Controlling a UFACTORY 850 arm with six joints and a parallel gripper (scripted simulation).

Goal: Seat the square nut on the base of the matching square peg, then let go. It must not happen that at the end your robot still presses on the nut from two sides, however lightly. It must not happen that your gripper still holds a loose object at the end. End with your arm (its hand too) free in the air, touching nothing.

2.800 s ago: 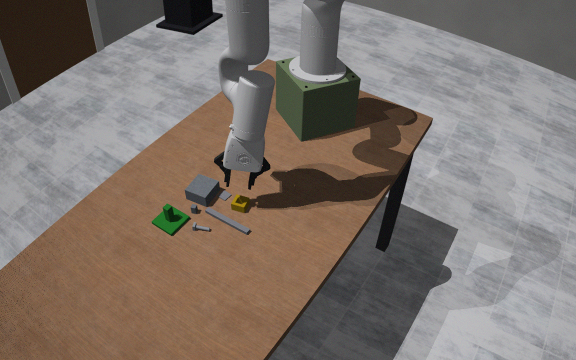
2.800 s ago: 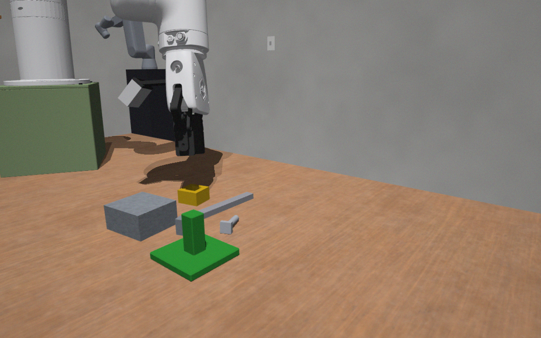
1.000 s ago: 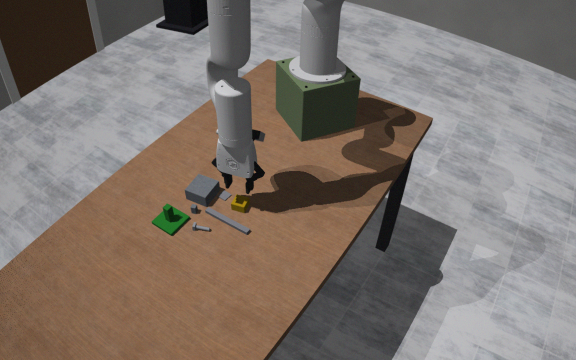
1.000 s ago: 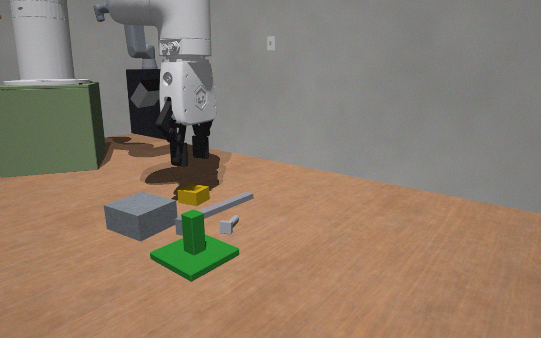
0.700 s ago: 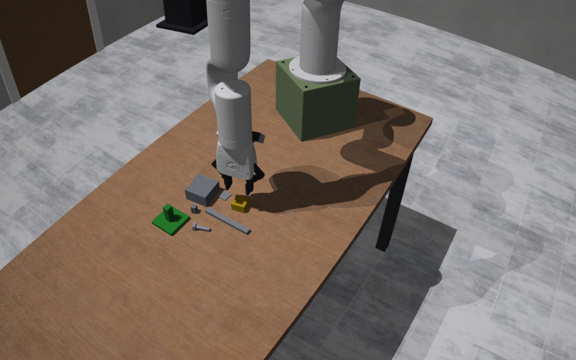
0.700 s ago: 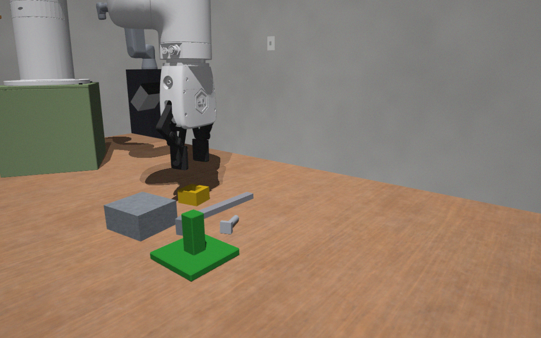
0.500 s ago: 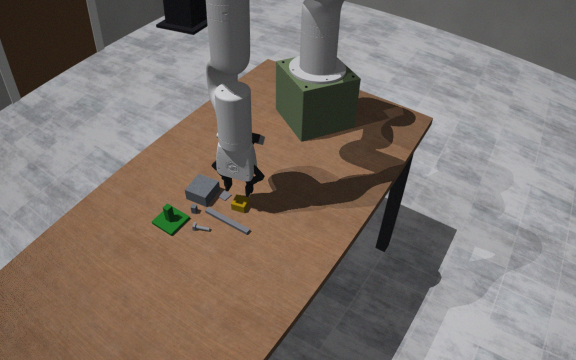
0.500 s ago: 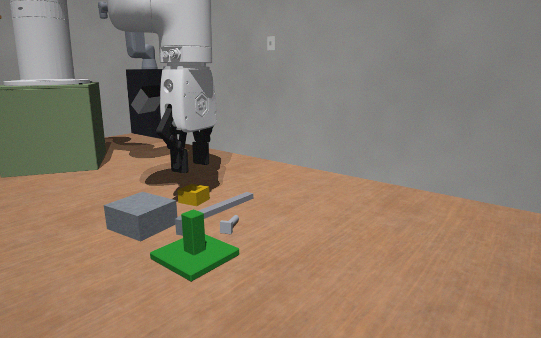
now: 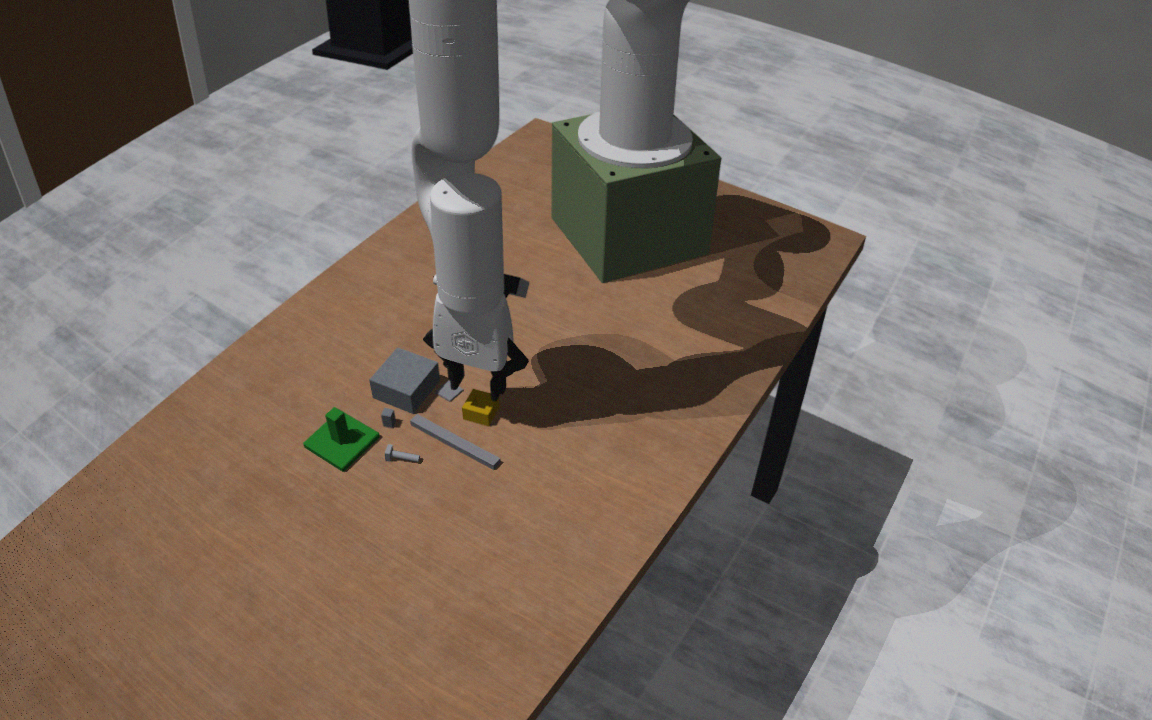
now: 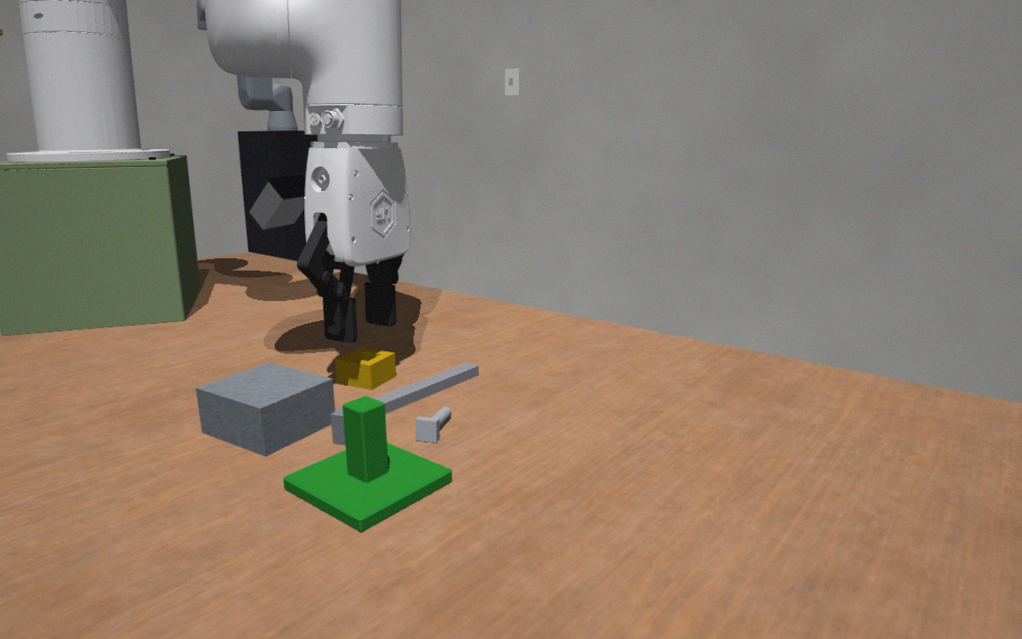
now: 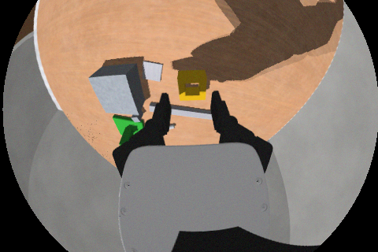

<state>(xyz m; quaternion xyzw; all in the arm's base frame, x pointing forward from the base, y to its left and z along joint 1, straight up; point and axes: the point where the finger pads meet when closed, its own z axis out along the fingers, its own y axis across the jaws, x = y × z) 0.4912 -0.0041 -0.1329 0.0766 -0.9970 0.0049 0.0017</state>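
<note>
Now: hand 7 cm short of the grey bar and 6 cm above it. Also, from my hand: grey cube 8 cm ahead, 10 cm to the right, 5 cm below; grey block 1 cm ahead, 12 cm to the right, 5 cm below; flat grey tile 1 cm behind, 6 cm to the right, 6 cm below.
</note>
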